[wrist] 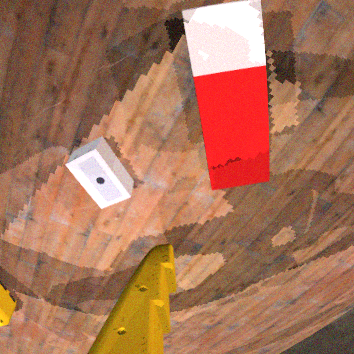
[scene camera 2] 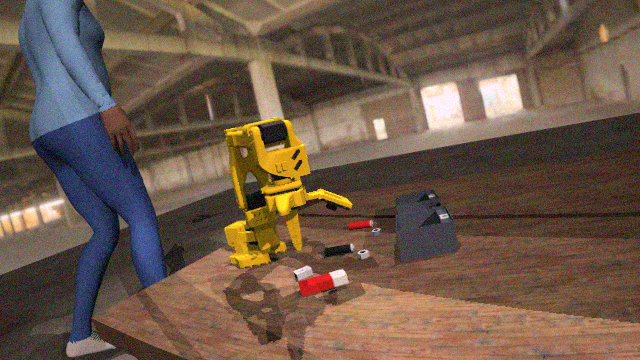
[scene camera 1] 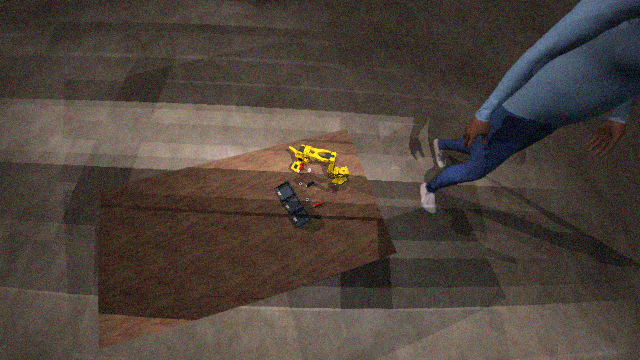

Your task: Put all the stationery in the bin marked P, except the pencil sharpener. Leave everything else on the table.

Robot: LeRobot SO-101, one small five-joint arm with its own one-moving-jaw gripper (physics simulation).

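Frame: origin at the arm's base, x back, y left, z down, level; centimetres.
Where they show: end effector, tool point: [wrist: 173, 261] [scene camera 2: 298, 247] [scene camera 1: 304, 164]; arm's base, origin of the base link: [scene camera 2: 267, 256] [scene camera 1: 334, 177].
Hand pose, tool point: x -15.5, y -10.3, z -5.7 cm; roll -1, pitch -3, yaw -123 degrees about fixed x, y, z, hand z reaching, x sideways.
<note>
Each offset is from my tool point to the top centre of the thing. "spot": to the spot under its first point.
My gripper [scene camera 2: 325, 226] [wrist: 86, 278] is wide open and empty, above the table. In the wrist view a red-and-white eraser {dy -0.7, dx -2.9, dz +4.4 cm} [wrist: 232, 115] [scene camera 2: 323, 282] lies beyond the fixed jaw's tip, up and to the right. The white pencil sharpener {dy +2.3, dx +2.2, dz +4.6 cm} [wrist: 102, 175] [scene camera 2: 302, 273] [scene camera 1: 309, 170] lies up and to the left of that tip, apart from the eraser. A black cylinder with a light end {dy +10.8, dx -0.2, dz +4.3 cm} [scene camera 2: 339, 250] [scene camera 1: 310, 184] and a red cylinder with a light end {dy +23.5, dx +0.8, dz +4.3 cm} [scene camera 2: 360, 225] [scene camera 1: 318, 204] lie on the table. The dark three-compartment bin row {spot: dy +7.5, dx -15.9, dz +2.4 cm} [scene camera 2: 425, 235] has white labels, too small to read.
One hex nut {dy +9.0, dx -5.1, dz +4.8 cm} [scene camera 2: 363, 254] [scene camera 1: 300, 184] lies near the black cylinder, another nut {dy +19.1, dx -4.0, dz +4.8 cm} [scene camera 2: 376, 231] [scene camera 1: 307, 199] near the red one. The bin row stands beyond them from the arm's base. A person stands beside the wooden table [scene camera 1: 225, 250].
</note>
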